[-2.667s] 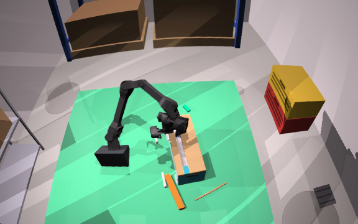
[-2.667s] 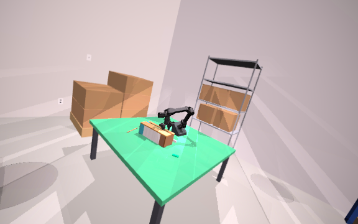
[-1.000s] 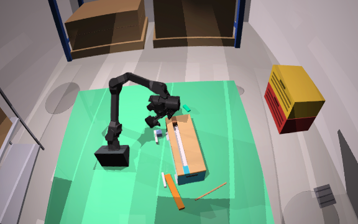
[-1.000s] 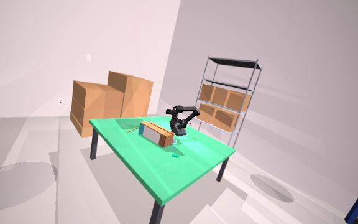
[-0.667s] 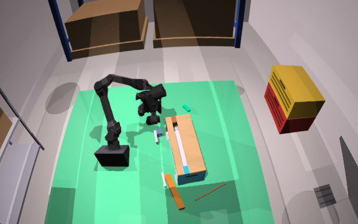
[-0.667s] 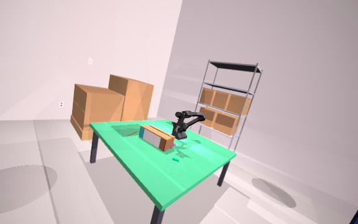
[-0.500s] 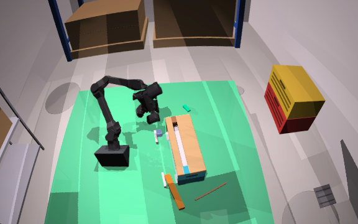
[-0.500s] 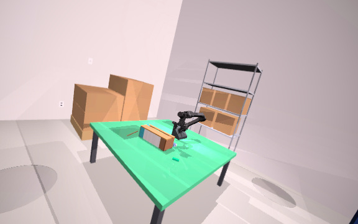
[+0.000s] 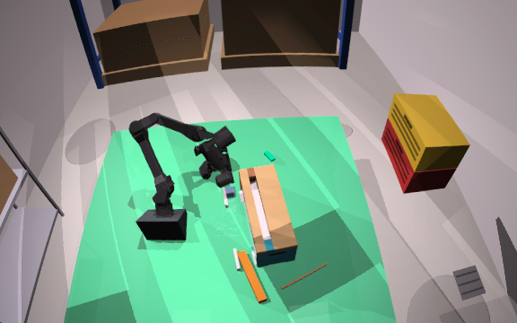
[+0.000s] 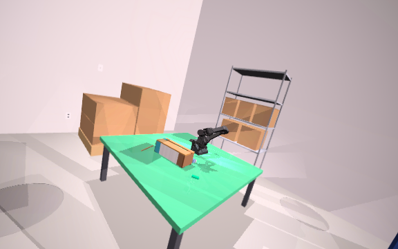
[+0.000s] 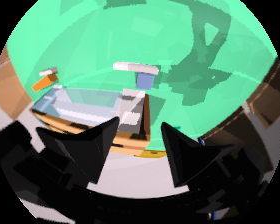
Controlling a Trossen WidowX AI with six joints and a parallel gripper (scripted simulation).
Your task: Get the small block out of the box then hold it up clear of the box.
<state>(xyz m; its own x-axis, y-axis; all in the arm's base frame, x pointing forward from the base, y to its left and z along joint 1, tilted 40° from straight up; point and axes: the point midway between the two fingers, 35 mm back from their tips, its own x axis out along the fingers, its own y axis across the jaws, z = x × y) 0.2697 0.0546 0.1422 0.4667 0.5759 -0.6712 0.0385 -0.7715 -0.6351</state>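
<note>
The small block lies 100 mm below my gripper tip and 20 mm behind it. The rest, counted from my gripper tip: teal piece: 190 mm to the left, 190 mm ahead, 110 mm below; then wooden box: 170 mm to the right, 70 mm ahead, 50 mm below; then orange bar: 400 mm to the right, 100 mm below, 10 mm ahead.
</note>
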